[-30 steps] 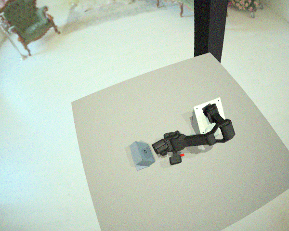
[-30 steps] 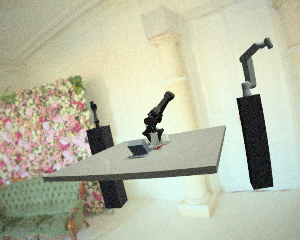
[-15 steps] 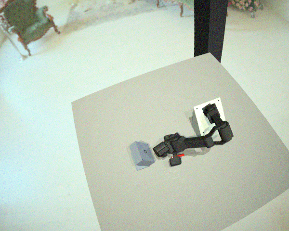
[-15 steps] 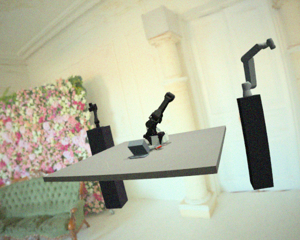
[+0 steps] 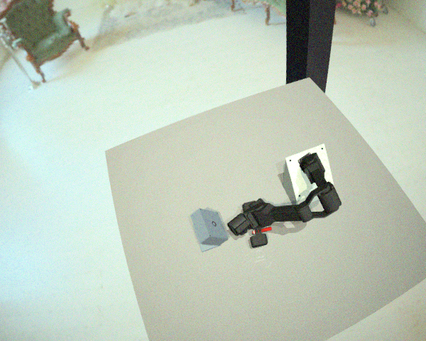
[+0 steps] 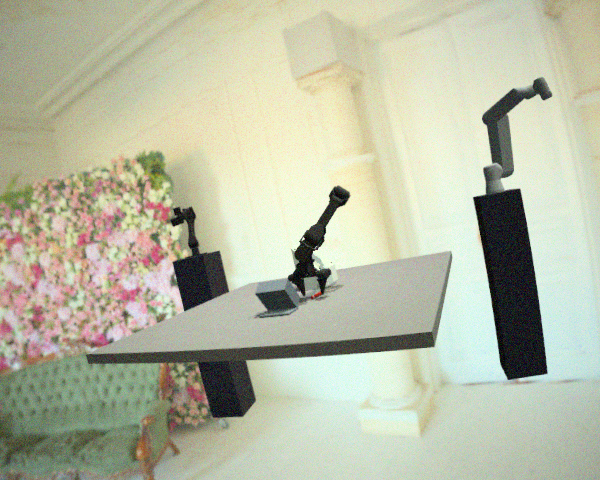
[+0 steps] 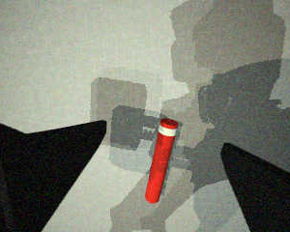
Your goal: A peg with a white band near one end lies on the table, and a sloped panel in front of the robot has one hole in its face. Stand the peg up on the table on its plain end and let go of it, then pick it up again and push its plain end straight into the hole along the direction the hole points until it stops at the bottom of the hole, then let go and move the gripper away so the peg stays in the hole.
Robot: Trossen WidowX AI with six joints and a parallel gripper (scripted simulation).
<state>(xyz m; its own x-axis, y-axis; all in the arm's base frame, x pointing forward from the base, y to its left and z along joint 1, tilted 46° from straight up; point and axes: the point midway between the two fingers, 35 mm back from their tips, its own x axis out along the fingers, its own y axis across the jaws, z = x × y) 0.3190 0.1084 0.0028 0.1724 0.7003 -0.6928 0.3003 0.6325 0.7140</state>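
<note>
Now: the red peg 1 cm below my gripper tip and 1 cm behind it. Round my gripper tip: grey sloped panel: 15 cm ahead, 9 cm to the right, 5 cm above.
</note>
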